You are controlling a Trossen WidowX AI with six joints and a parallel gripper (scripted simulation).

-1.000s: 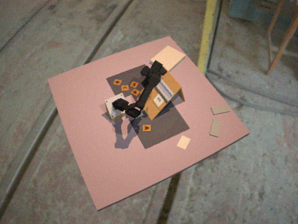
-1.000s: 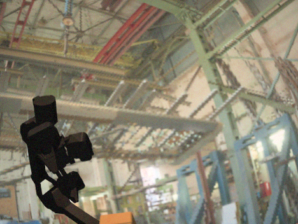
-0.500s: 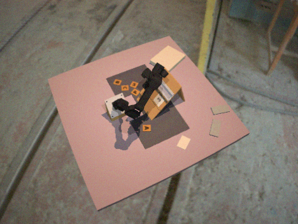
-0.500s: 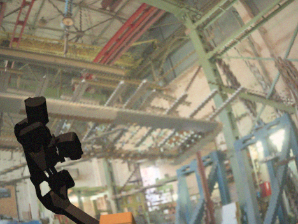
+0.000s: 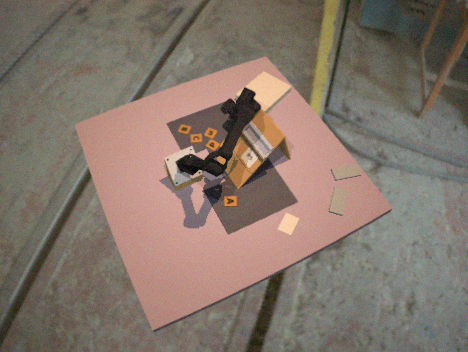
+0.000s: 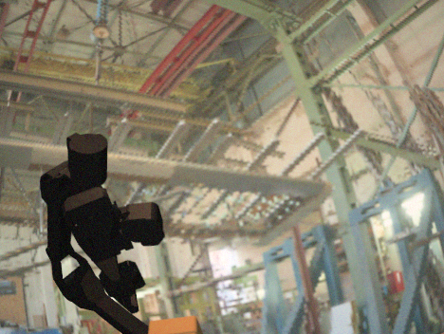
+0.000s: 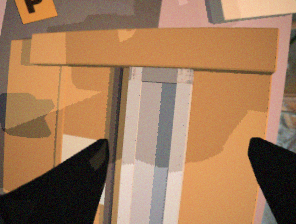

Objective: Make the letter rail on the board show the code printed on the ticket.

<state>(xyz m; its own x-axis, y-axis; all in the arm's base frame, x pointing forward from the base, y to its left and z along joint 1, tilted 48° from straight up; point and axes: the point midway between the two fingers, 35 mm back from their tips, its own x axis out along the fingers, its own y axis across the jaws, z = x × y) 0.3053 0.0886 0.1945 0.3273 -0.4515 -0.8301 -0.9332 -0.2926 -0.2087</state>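
The orange tile lies 300 mm below my gripper tip, 170 mm to the left of it and 80 mm behind it. Also, from my gripper tip: white ticket (190 mm below, 70 mm to the right, 10 mm behind); cream slab (390 mm ahead, 330 mm to the left, 290 mm below).
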